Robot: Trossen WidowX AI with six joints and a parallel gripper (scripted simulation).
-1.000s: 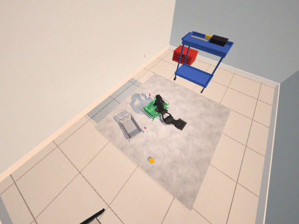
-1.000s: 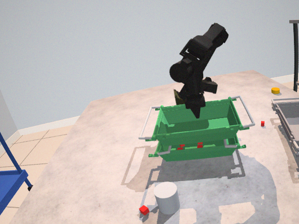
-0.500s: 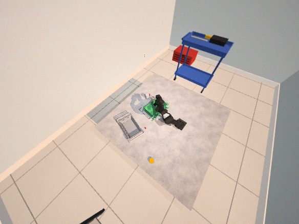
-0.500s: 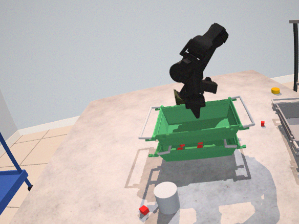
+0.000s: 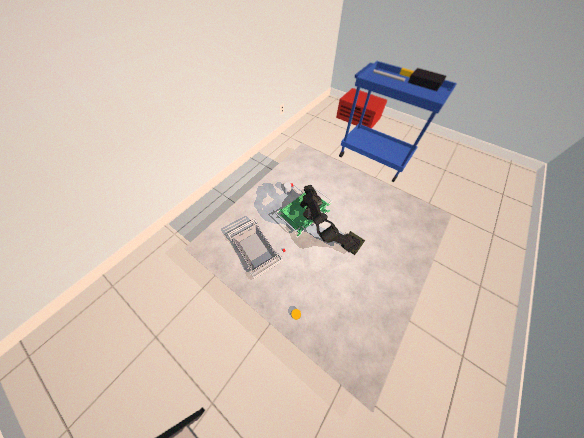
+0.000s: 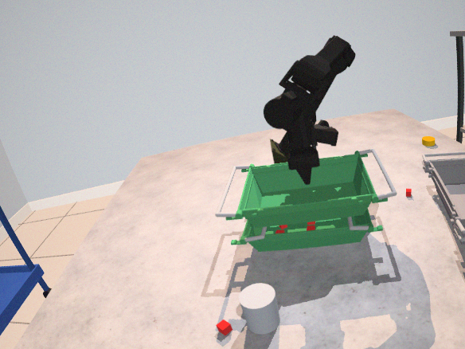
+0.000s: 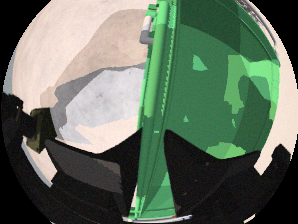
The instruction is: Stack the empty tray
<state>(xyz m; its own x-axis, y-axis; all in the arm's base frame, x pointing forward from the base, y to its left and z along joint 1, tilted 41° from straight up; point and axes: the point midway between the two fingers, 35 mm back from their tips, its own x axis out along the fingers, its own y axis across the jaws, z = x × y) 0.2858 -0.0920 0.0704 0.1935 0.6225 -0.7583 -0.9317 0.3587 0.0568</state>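
The green tray is 70 mm ahead of my gripper tip, 30 mm above it and 20 mm to the right of it. Round my gripper tip: disc (550 mm to the left, 180 mm behind, 70 mm below).
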